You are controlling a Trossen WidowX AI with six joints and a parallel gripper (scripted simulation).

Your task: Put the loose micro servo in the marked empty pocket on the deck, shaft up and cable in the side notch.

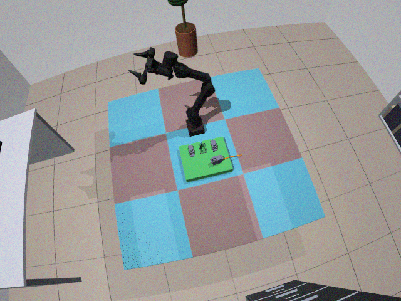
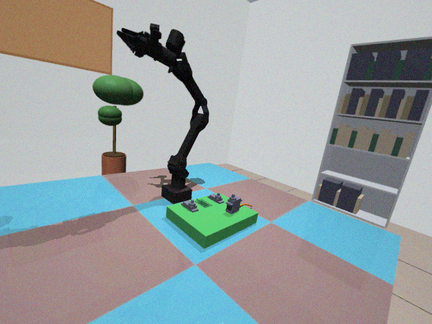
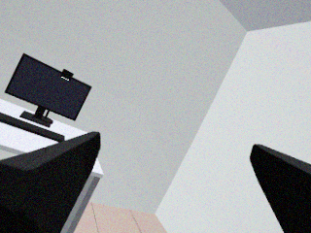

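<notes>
My gripper tip is 400 mm short of the green deck, 200 mm to the right of it and 650 mm above it.
</notes>
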